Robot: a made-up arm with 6 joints.
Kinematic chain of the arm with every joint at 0, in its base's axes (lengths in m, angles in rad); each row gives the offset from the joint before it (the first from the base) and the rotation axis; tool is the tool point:
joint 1: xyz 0 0 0.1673 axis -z
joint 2: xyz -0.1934 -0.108 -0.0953 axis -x
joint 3: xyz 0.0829 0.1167 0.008 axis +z
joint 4: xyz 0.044 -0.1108 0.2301 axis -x
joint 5: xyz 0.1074 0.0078 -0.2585 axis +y
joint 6: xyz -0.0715 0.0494 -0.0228 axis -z
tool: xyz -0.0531 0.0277 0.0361
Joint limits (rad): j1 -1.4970..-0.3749 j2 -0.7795..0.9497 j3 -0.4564..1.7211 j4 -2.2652..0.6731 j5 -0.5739..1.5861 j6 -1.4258..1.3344
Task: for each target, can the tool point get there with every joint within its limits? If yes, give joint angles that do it. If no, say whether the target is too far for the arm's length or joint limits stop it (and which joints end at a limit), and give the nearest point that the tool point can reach.
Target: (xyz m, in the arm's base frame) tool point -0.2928 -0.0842 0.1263
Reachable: yes | joints -0.6978 0.4347 1.4777 -0.8797 -0.3288 0.6363
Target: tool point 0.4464 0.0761 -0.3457
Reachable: no: joint limits stop it (at a limit: joint 1, joint 2, joint 3, joint 4, joint 5) | nearest point 0.1584 0.0616 -0.1047 | short by 0.376 m
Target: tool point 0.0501 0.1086 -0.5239
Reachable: no: joint limits stop it (at a limit: joint 1, joint 2, joint 3, joint 4, joint 5, joint 6) | nearest point -0.0186 0.0731 -0.1689 | short by 0.363 m
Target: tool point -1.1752 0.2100 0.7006
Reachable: no: too far | nearest point -0.4031 0.0720 0.3247 | short by 0.870 m
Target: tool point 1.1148 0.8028 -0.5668
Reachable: no: too far | nearest point 0.1402 0.1009 -0.1062 | short by 1.286 m
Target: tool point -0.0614 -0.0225 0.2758
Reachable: yes | joints -0.5935 -0.3521 0.6802 -0.8500 0.8318 -1.1059
